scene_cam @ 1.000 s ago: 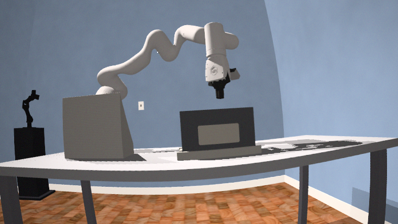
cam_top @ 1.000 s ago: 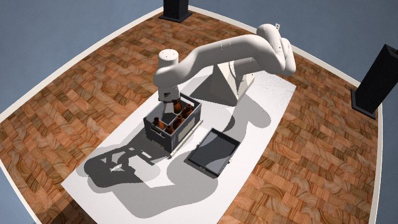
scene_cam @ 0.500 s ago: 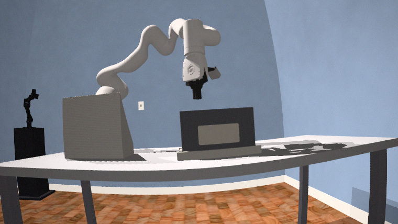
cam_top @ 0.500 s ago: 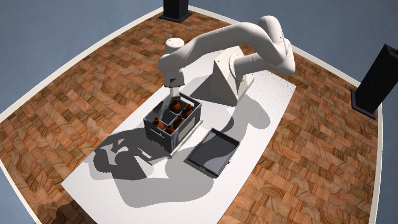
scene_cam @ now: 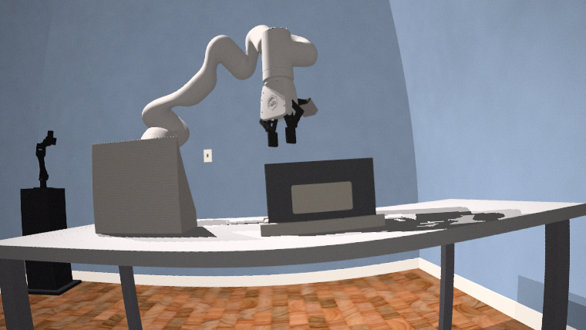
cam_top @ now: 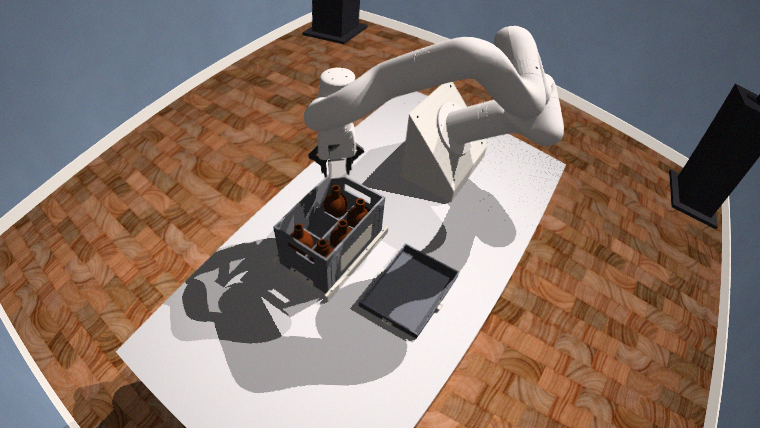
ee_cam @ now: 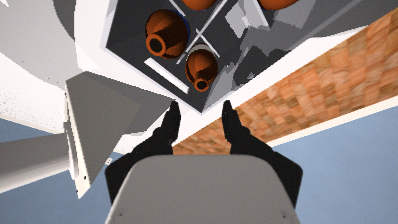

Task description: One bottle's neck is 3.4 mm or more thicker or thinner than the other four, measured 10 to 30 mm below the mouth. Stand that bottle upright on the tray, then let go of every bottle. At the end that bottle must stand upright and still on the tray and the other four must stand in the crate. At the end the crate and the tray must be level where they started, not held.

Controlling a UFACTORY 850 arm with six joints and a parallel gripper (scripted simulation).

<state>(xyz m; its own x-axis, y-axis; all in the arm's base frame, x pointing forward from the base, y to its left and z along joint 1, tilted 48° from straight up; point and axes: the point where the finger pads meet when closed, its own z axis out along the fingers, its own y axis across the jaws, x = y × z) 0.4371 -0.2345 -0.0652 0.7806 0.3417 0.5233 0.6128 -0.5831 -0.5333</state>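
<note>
The dark grey crate is 9 cm ahead of my hand, 3 cm to the left of it and 16 cm below it. Also, from my hand: dark tray (11 cm ahead, 31 cm to the left, 23 cm below); then bottle (19 cm ahead, 7 cm to the left, 16 cm below).
</note>
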